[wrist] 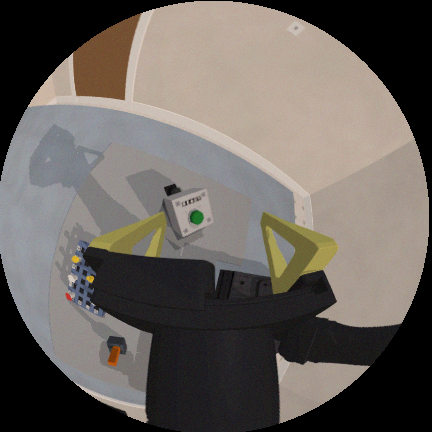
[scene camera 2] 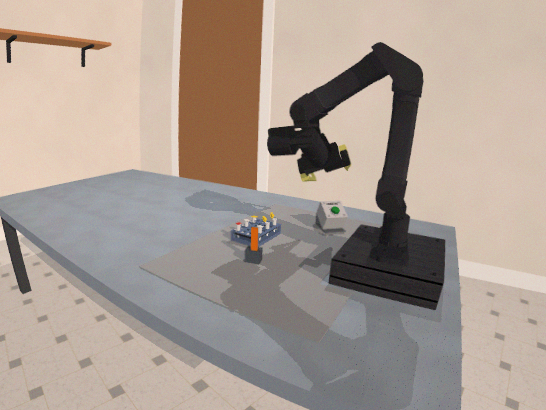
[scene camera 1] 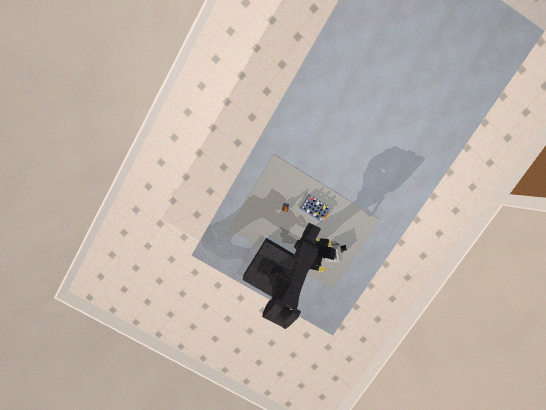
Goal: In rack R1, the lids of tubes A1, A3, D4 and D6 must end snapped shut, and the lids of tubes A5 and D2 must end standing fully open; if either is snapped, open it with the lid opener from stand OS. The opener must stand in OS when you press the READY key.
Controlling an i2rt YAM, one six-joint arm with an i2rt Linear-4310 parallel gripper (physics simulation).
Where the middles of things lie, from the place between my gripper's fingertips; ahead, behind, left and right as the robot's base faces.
Now: hand 6 cm to the left of the grey box with green button [scene camera 2: 330, 216] and 14 cm above it.
